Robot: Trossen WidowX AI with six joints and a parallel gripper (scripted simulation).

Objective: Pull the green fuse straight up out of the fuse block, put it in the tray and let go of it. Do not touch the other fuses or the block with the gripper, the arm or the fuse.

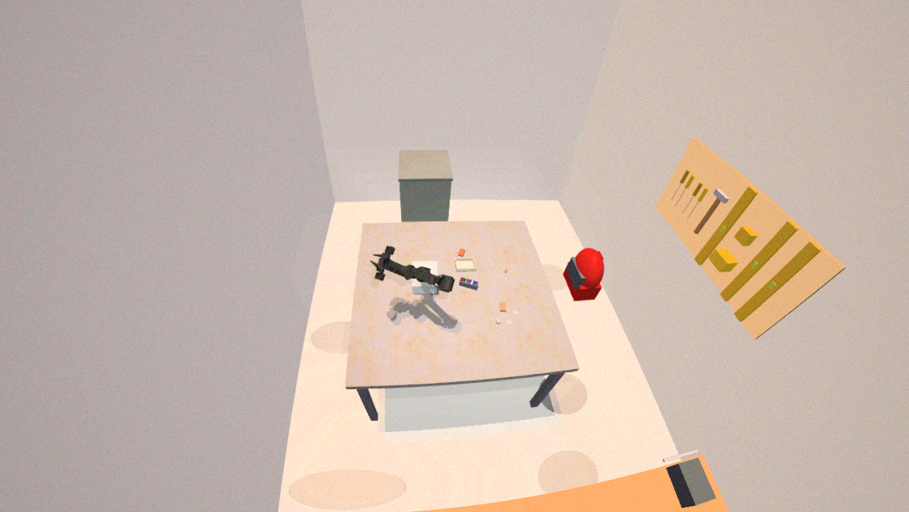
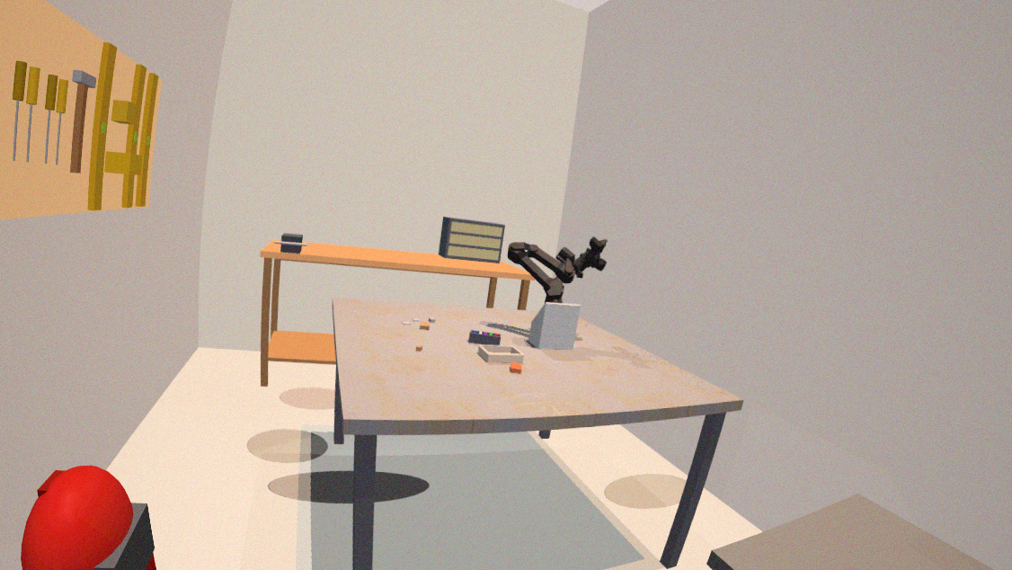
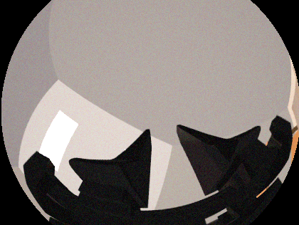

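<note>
Now: the green fuse 530 mm ahead of my gripper tip, 410 mm below it and 220 mm to the left of it. The rest, counted from my gripper tip: red fuse: 510 mm ahead, 410 mm below, 220 mm to the left; purple fuse: 550 mm ahead, 410 mm below, 210 mm to the left; blue fuse: 590 mm ahead, 410 mm below, 200 mm to the left.
</note>
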